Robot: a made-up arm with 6 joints.
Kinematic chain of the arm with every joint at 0, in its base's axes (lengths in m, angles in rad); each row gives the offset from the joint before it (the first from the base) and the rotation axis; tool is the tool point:
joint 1: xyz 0 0 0.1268 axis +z
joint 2: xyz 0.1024 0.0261 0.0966 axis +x
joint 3: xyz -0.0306 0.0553 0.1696 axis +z
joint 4: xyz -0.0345 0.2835 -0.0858 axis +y
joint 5: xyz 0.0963 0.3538 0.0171 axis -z
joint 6: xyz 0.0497 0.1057 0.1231 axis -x
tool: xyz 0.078 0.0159 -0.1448
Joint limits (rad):
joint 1: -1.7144..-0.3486
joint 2: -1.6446..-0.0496
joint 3: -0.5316..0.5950
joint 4: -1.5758..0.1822
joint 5: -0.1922..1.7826
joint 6: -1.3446..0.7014
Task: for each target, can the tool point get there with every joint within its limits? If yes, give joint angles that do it. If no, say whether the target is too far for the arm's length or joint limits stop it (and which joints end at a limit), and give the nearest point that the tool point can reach.
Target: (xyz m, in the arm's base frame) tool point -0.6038 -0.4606 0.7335
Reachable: no: joint limits stop it (at a limit: joint 1, joint 2, joint 3, joint 5, joint 6) | nearest point 0.2751 -0.5785 0.4472 | short by 0.932 m
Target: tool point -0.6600 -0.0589 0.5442
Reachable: no: joint limits stop it (at a limit: joint 1, joint 2, joint 3, joint 4, joint 5, joint 6) | nearest point -0.1648 0.4772 0.6031 | short by 0.732 m
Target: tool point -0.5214 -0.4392 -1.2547
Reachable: no: too far | nearest point 0.0124 -0.3338 -0.6904 | short by 0.784 m
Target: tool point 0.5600 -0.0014 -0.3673
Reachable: yes | joints -1.1074 -1.2064 0.1973 -0.2052 1.1495 -1.0058
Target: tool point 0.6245 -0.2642 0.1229
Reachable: yes | joints -1.5370 -0.6772 -0.2968 -1.1234 1.5768 -0.0947
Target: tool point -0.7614 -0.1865 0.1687
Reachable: no: joint limits stop it (at a limit: joint 1, joint 2, joint 3, joint 4, joint 5, joint 6) | nearest point -0.1840 0.2476 -0.2335 | short by 0.827 m
